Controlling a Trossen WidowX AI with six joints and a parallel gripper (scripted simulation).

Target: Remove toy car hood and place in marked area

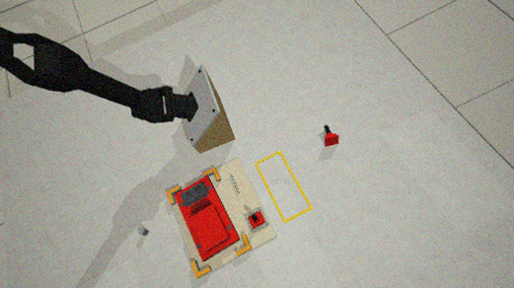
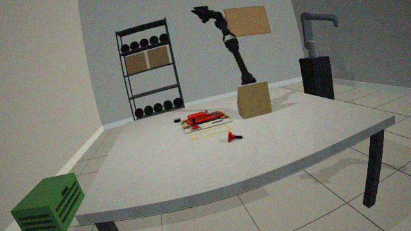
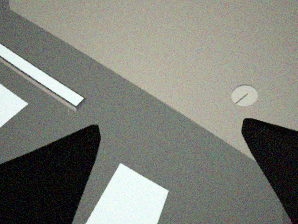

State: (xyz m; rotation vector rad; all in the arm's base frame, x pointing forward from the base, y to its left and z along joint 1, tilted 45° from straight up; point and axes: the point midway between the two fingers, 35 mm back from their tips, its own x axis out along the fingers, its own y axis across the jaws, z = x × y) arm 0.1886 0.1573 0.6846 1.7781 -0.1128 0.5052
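Right now the red hood is 69 cm below my gripper tip, 29 cm to the left of it and 16 cm ahead of it.
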